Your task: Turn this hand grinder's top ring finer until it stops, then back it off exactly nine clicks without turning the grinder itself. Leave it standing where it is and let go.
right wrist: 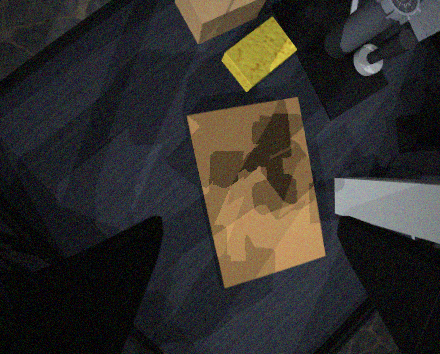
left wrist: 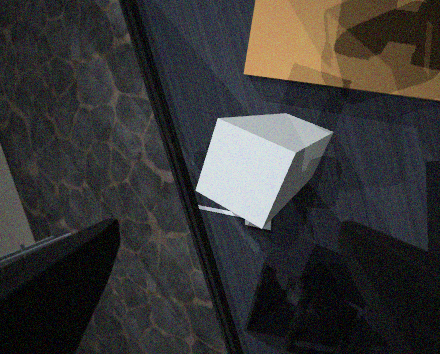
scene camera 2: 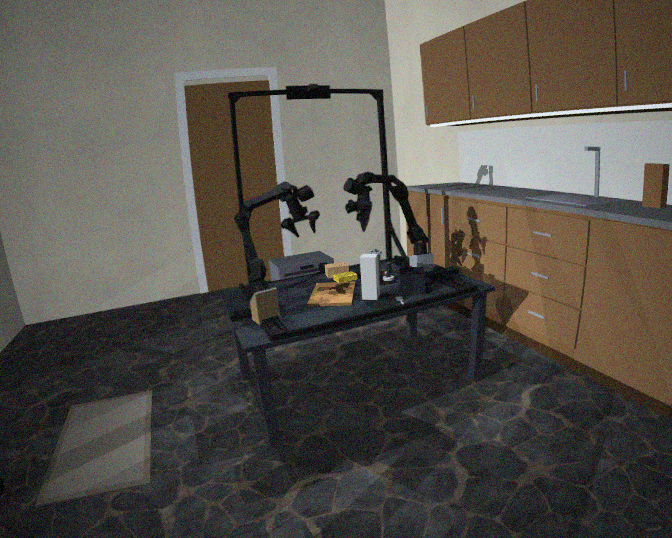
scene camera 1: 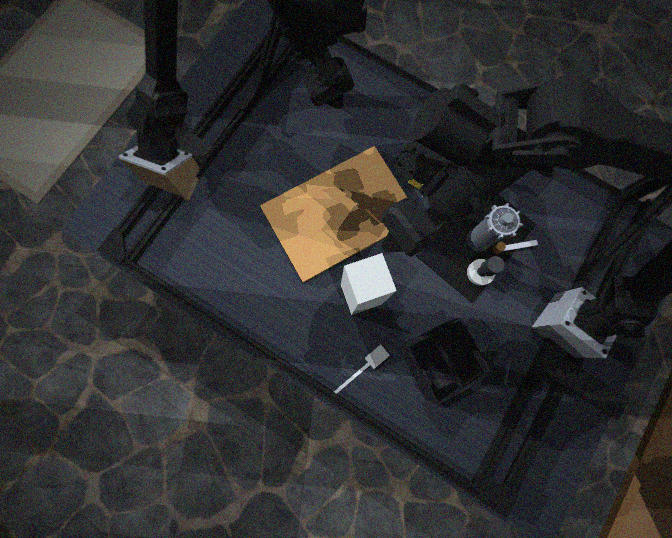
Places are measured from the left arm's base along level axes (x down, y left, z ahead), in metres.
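Pixels of known places: left gripper, fingertip midpoint: (left wrist: 230,230) (scene camera 2: 364,228); right gripper, fingertip midpoint: (right wrist: 250,225) (scene camera 2: 306,235); left arm's base at its link origin: (scene camera 2: 421,254) (scene camera 1: 593,321); right arm's base at its link origin: (scene camera 2: 262,294) (scene camera 1: 156,154).
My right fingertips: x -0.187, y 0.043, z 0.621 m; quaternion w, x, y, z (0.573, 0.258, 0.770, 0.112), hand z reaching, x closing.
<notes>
For each thing: its top centre in the pictures, then the offset to it from my right fingertips. "pt": a spot on its surface instead. Level surfaces: height alone.
- hand grinder at its top centre: (scene camera 1: 508,217) (scene camera 2: 374,248) dy -0.077, dx +0.130, dz -0.367 m
- table at its surface level: dx +0.292 m
- grey cylinder with a toothed top ring, surface spot: (scene camera 1: 504,220) pt dy -0.068, dx +0.130, dz -0.365 m
- crank with a brown knob, top centre: (scene camera 1: 520,243) dy -0.116, dx +0.255, dz -0.438 m
- white box at its top centre: (left wrist: 240,173) (scene camera 1: 370,278) (scene camera 2: 369,255) dy +0.187, dx +0.092, dz -0.242 m
- orange board at its top centre: (right wrist: 262,191) (scene camera 1: 340,211) (scene camera 2: 332,291) dy +0.073, dx +0.277, dz -0.088 m
- yellow sponge at its top centre: (right wrist: 262,50) (scene camera 2: 345,274) dy -0.129, dx +0.262, dz -0.210 m
- wooden block at a spot on its surface: (right wrist: 218,14) pt dy -0.199, dx +0.232, dz -0.160 m
- spatula at its top centre: (left wrist: 231,213) (scene camera 1: 360,371) dy +0.315, dx +0.290, dz -0.343 m
- black crate at its top centre: (left wrist: 296,321) (scene camera 1: 449,360) (scene camera 2: 411,270) dy +0.193, dx +0.192, dz -0.452 m
- small white ring piece at its top centre: (scene camera 1: 496,264) (right wrist: 407,39) (scene camera 2: 387,262) dy -0.020, dx +0.200, dz -0.414 m
The hand grinder (scene camera 1: 494,227) (right wrist: 364,22) stands upright at the right side of the table (scene camera 1: 227,267). It is a grey cylinder with a toothed top ring (scene camera 1: 504,220). A crank with a brown knob (scene camera 1: 514,246) lies just in front of it. My left gripper (scene camera 2: 362,214) is open and empty, high above the table's middle. My right gripper (scene camera 2: 301,220) is open and empty too, high above the left part. Neither is near the grinder. The left wrist view shows the white box below it, the right wrist view the orange board.
A white box (scene camera 1: 367,282) (scene camera 2: 370,274) (left wrist: 261,165) (right wrist: 366,204) stands beside an orange board (scene camera 1: 334,210) (scene camera 2: 332,294) (left wrist: 324,42) (right wrist: 257,189). A yellow sponge (right wrist: 258,53) (scene camera 2: 345,277), a wooden block (right wrist: 218,14), a spatula (scene camera 1: 363,367), a black crate (scene camera 1: 446,360) and a small white ring piece (scene camera 1: 479,272) (right wrist: 367,63) also lie on the table.
</notes>
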